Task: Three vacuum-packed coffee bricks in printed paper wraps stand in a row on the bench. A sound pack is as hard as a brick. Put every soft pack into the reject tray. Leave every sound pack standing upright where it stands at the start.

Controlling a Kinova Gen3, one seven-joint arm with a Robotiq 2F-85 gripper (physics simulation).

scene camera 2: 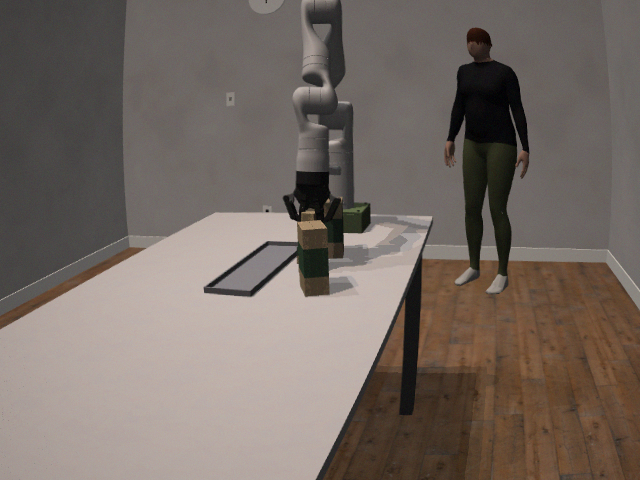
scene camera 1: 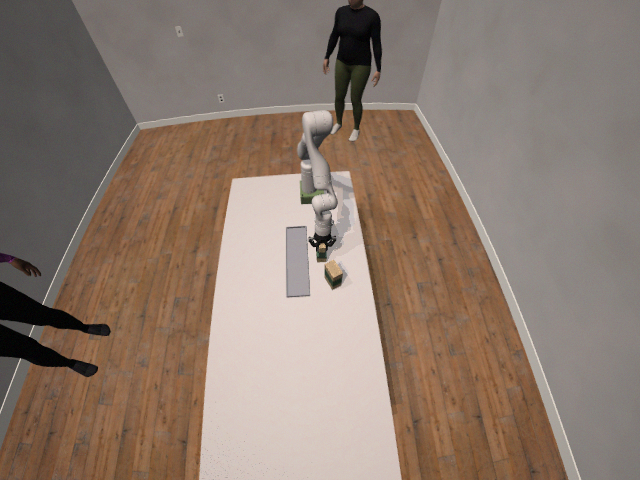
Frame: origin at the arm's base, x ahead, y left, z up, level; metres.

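Where they show: gripper, fingertip midpoint: (scene camera 1: 321, 250); arm's base at its link origin: (scene camera 1: 309, 188).
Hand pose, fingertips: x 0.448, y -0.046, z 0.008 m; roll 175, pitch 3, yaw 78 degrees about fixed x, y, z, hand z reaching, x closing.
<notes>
Things, the pixels of their top centre, and the offset from my fingertips. Level surfaces: height alone.
- bench at its surface level: dz -0.073 m
- middle pack at its top centre: (scene camera 2: 311, 209) (scene camera 1: 321, 240) dx -0.013, dy +0.003, dz +0.068 m
- grey reject tray at its top centre: (scene camera 2: 259, 262) (scene camera 1: 296, 258) dx -0.024, dy -0.128, dz -0.059 m
The near coffee pack (scene camera 1: 333, 274) (scene camera 2: 313, 260), tan with a dark green band, stands upright on the bench (scene camera 1: 294, 372) (scene camera 2: 206, 361). My gripper (scene camera 1: 322, 244) (scene camera 2: 312, 215) points down and is shut on the middle pack (scene camera 1: 321, 255) (scene camera 2: 308, 213), with a finger on either side of its top. That pack looks upright and is mostly hidden behind the near pack in scene camera 2. The far pack (scene camera 2: 336, 232) stands upright behind the gripper; the arm hides it in scene camera 1. The grey reject tray (scene camera 1: 297, 263) (scene camera 2: 253, 269) holds no pack.
The long, shallow, dark-rimmed tray lies beside the row, to its left in both views. The arm's green base block (scene camera 1: 308, 198) (scene camera 2: 356, 218) is at the far end of the bench. A person (scene camera 1: 355, 46) (scene camera 2: 488, 108) stands on the floor beyond the bench.
</notes>
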